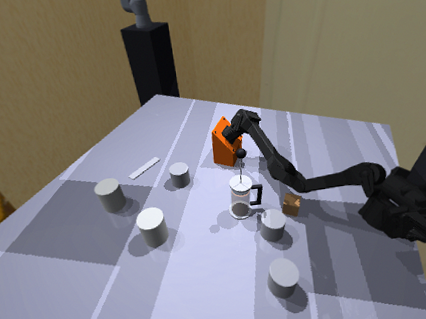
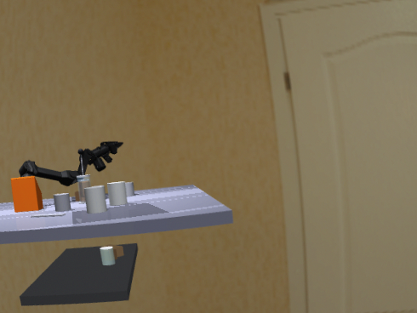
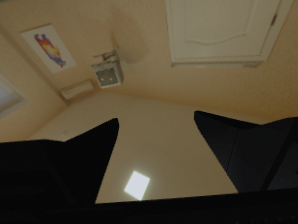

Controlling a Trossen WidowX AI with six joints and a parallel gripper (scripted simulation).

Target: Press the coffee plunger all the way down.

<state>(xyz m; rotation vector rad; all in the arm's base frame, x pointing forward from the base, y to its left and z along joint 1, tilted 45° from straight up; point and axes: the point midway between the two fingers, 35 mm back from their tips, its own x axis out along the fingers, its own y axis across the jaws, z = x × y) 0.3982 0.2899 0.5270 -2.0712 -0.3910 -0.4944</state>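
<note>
My gripper tip is 440 mm to the left of the glass coffee press, 180 mm above it and 170 mm past it. Also, from my gripper tip: flat white strip 910 mm to the right, 300 mm below, 230 mm behind.
</note>
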